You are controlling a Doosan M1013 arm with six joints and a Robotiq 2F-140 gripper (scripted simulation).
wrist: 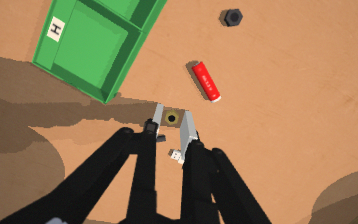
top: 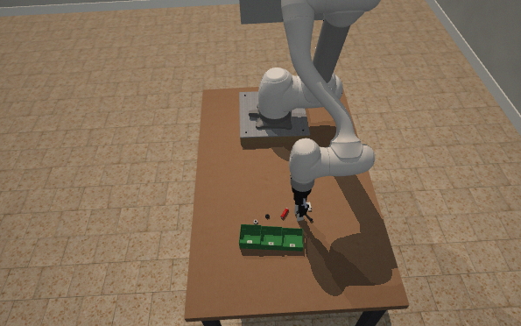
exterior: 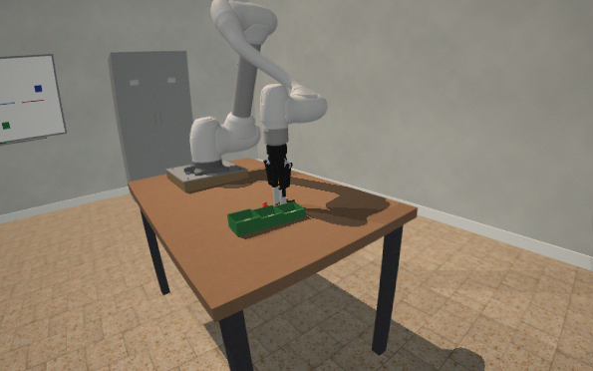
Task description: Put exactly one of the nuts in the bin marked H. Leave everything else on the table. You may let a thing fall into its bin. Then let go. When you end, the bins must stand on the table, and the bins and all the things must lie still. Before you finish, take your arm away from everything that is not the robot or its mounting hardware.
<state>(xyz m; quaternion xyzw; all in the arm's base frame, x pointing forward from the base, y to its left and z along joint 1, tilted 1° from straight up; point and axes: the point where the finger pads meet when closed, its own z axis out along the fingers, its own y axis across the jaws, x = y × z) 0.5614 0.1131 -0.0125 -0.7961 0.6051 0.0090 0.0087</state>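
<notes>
Right now the brass-coloured nut is 3 cm below my hand. The rest, counted from my hand: red cylinder 6 cm to the right, 3 cm below, 1 cm behind; then white USB stick 5 cm to the left, 5 cm behind, 3 cm below; then black bolt 5 cm to the left, 3 cm below, 1 cm ahead.
</notes>
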